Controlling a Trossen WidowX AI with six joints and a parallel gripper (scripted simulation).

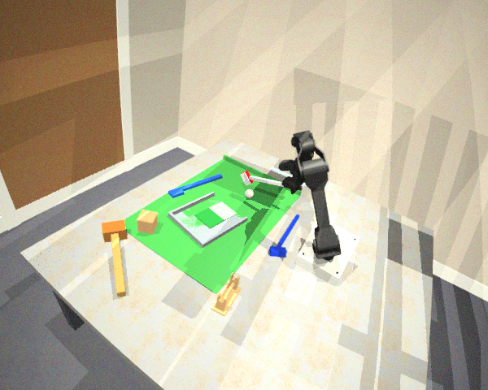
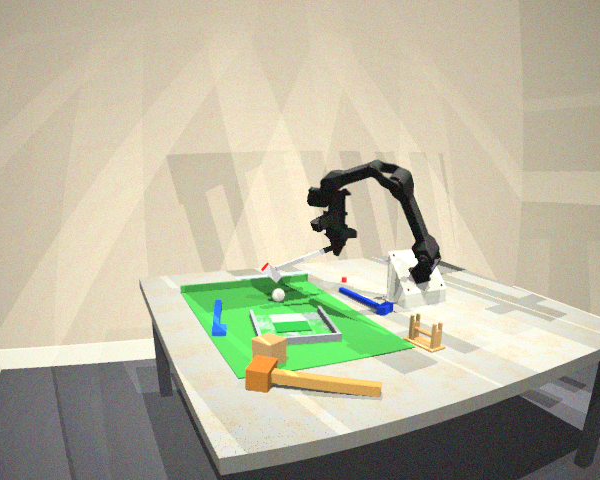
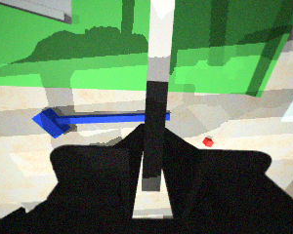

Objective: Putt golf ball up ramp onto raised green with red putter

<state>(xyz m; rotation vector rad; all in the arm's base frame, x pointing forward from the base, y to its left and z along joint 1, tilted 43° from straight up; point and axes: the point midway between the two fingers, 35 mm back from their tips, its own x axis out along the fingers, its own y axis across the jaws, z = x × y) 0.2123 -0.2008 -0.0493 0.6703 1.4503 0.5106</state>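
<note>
Now: gripper tip 5 cm past the blue putter, 10 cm to the right of it and 13 cm above it. Round my gripper tip: tiny red cube 12 cm behind, 15 cm to the right, 14 cm below; then red putter 12 cm ahead, 1 cm to the right; then white golf ball 20 cm ahead, 3 cm to the right, 12 cm below.
</note>
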